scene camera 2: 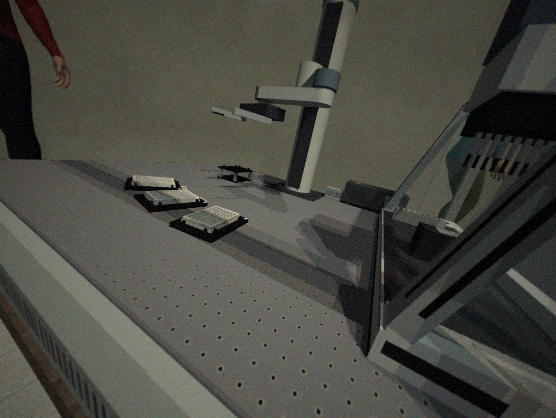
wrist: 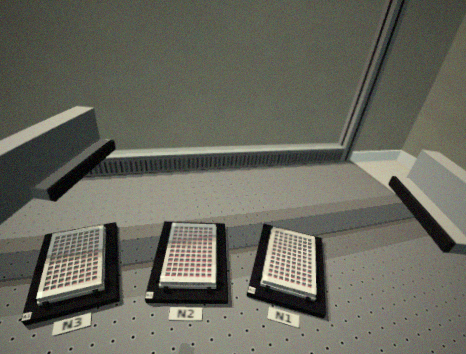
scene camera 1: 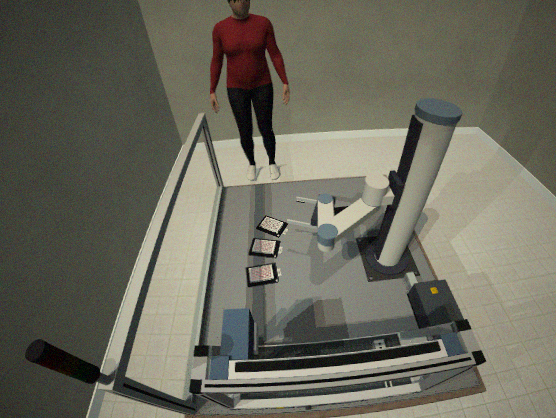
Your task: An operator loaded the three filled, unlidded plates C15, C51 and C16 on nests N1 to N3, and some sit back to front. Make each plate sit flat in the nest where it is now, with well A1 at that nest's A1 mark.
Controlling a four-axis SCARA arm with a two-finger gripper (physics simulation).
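Note:
Three white well plates with pink wells sit in black nests, looking flat. The N1 plate (scene camera 1: 272, 226) (scene camera 2: 153, 181) (wrist: 290, 260), N2 plate (scene camera 1: 265, 247) (scene camera 2: 175, 195) (wrist: 190, 255) and N3 plate (scene camera 1: 262, 273) (scene camera 2: 212, 218) (wrist: 75, 262) stand in a row. In the wrist view, small white tags mark the near left corners of the N1 nest (wrist: 257, 296), N2 nest (wrist: 223, 295) and N3 nest (wrist: 112, 295). Plate codes and well A1 cannot be made out. My gripper (scene camera 1: 293, 210) (scene camera 2: 225, 112) (wrist: 254, 146) is open and empty, high above the table, towards the back right of the N1 plate.
A black two-tier stand (scene camera 2: 235, 178) is behind the nests, near the arm column (scene camera 1: 415, 200) (scene camera 2: 320, 130). A dark box (scene camera 1: 435, 305) (scene camera 2: 365, 196) and a blue box (scene camera 1: 236, 330) stand towards the front. A framed panel borders the left side. A person (scene camera 1: 245, 55) (scene camera 2: 17, 90) stands behind the table.

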